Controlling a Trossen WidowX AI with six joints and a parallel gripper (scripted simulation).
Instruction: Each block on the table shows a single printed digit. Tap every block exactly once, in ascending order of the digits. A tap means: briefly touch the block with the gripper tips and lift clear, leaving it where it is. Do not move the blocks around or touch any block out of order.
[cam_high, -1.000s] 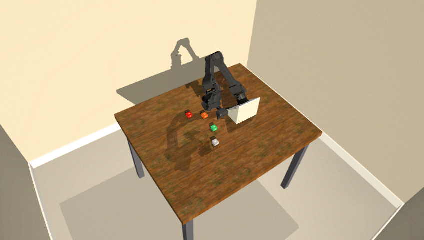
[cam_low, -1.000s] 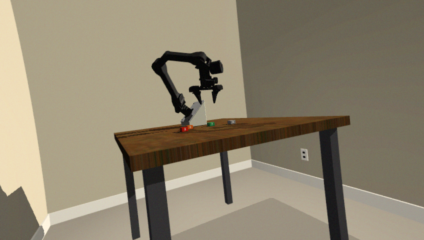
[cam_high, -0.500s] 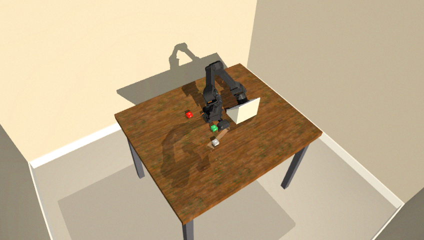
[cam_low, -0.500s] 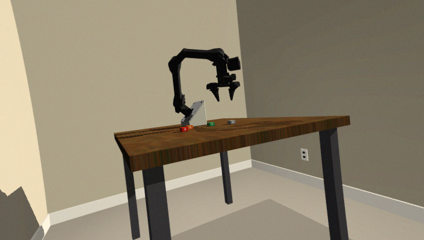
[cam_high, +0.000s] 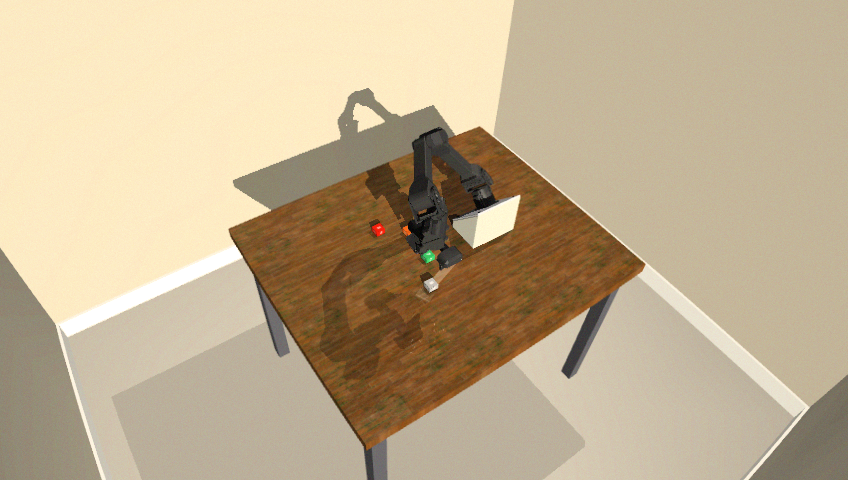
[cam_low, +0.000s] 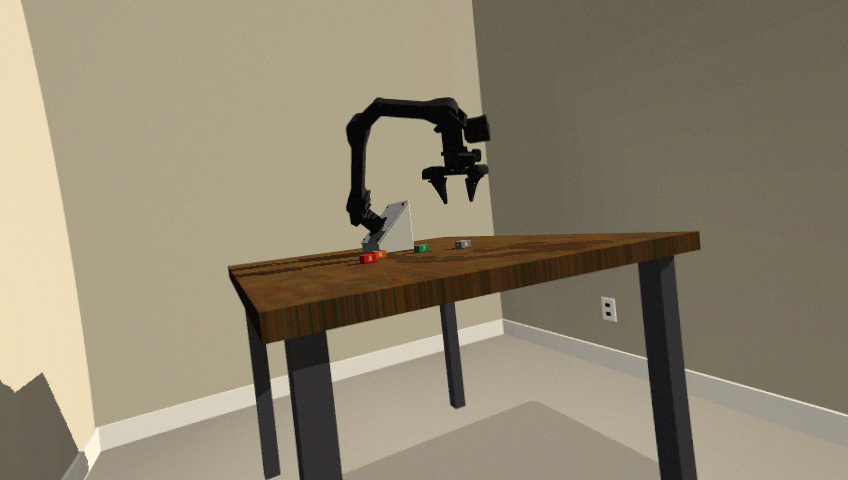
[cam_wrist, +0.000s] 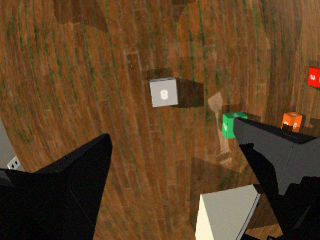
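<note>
Now: the orange block 100 mm behind my gripper tip, 210 mm to the right of it and 120 mm below it. Also, from my gripper tip: white block 120 mm below; green block 70 mm behind, 90 mm to the right, 120 mm below; red block 30 mm behind, 280 mm to the right, 120 mm below.
</note>
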